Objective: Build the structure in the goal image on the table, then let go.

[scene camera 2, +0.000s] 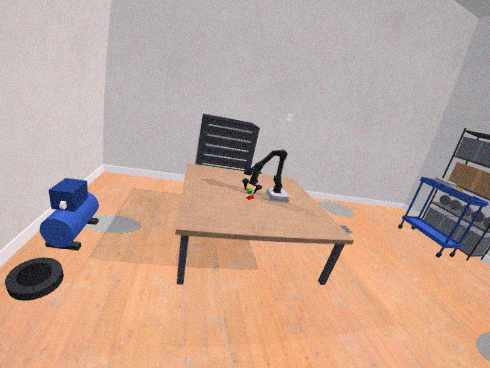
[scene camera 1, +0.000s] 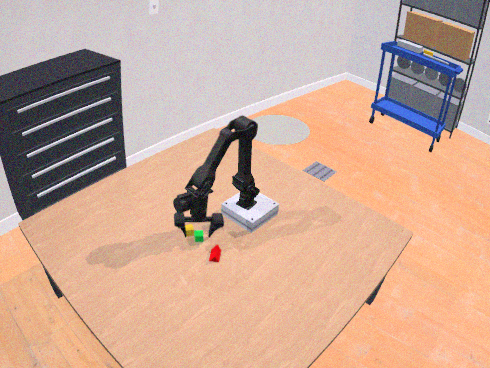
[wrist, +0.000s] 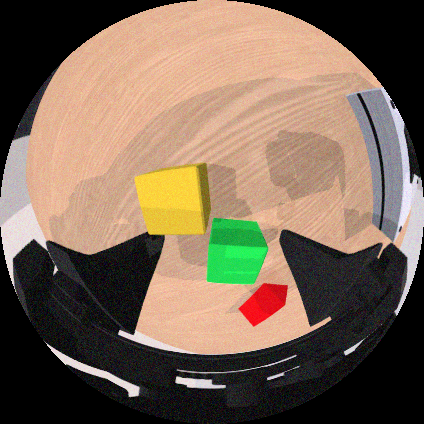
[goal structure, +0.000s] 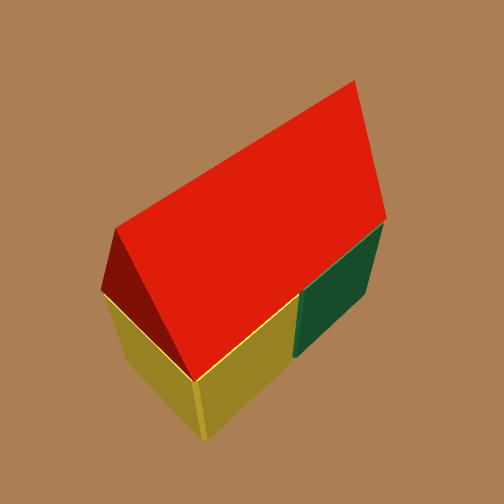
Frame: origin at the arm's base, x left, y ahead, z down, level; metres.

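Where they show: gripper, fingertip midpoint: (scene camera 2: 249,192) (scene camera 1: 197,236) (wrist: 224,234); arm's base, origin of the base link: (scene camera 2: 276,191) (scene camera 1: 246,203).
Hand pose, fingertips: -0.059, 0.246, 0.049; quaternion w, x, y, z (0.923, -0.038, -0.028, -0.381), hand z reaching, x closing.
Each offset is from my fingertips to the top centre of the thing, as dx, dy, dz. Level surfaces: height alone.
A yellow cube @(-0.042, -0.001, -0.026) (scene camera 1: 189,230) (wrist: 172,197) sits on the table near one fingertip. A green cube @(+0.009, +0.000, -0.026) (scene camera 1: 199,236) (scene camera 2: 250,191) (wrist: 234,260) sits close by, nearer the red piece; whether the two cubes touch is hard to tell. A red block with a pointed end @(+0.110, +0.034, -0.022) (scene camera 1: 215,254) (scene camera 2: 250,197) (wrist: 262,304) lies on the table apart from them. My gripper (scene camera 1: 198,235) (scene camera 2: 251,190) (wrist: 224,234) is open and empty, pointing down low over the table. In the wrist view the green cube shows between the fingers, and the yellow cube partly beyond the left finger.
The arm's white base (scene camera 1: 250,212) (scene camera 2: 277,195) stands on the table @(dz +0.007) (scene camera 1: 210,310) (scene camera 2: 250,225), to the right of the cubes in the scene views. A black drawer cabinet (scene camera 1: 65,100) (scene camera 2: 227,142) stands behind the table. A blue cart (scene camera 1: 422,56) stands on the floor to the right.
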